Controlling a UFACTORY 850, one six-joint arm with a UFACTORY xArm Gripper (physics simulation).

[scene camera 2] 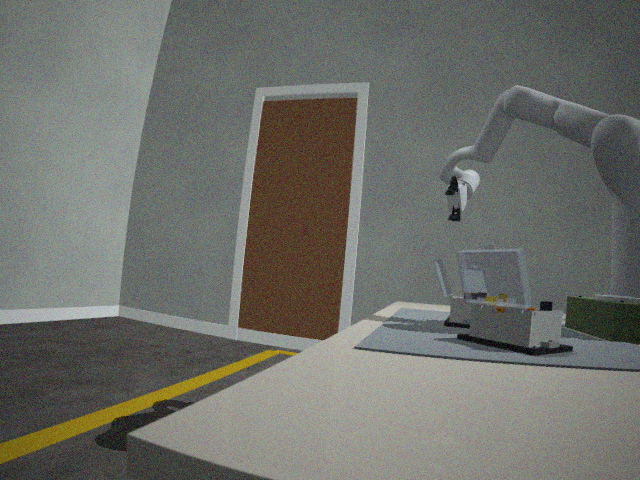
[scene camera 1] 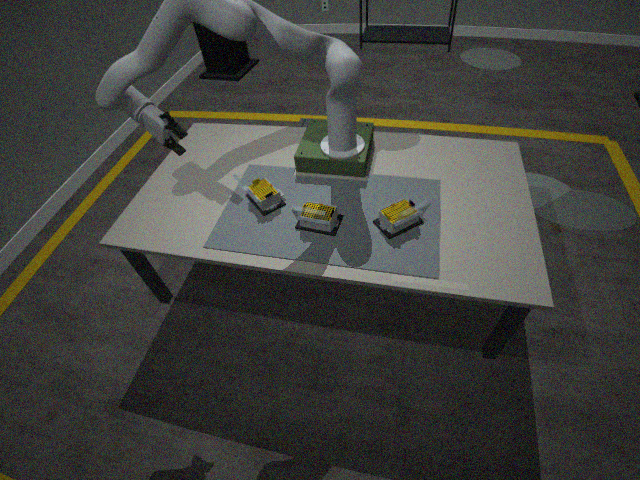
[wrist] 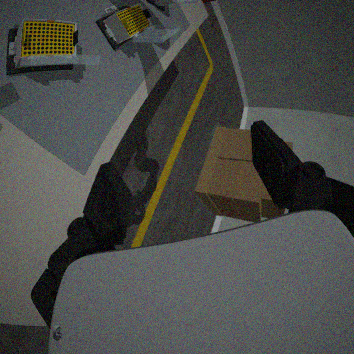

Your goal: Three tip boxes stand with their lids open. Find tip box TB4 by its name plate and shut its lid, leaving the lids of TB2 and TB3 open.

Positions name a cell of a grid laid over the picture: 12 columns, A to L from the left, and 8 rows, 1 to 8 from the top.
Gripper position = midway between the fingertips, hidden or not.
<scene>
I see my gripper (scene camera 1: D3), a clear lid (wrist: B2), a blue-grey mat (scene camera 1: G5), a tip box (scene camera 2: K6) and a tip box (scene camera 1: G4).
My gripper also shows in scene camera 2 (scene camera 2: I4). The blue-grey mat shows as well in the wrist view (wrist: C3).
</scene>
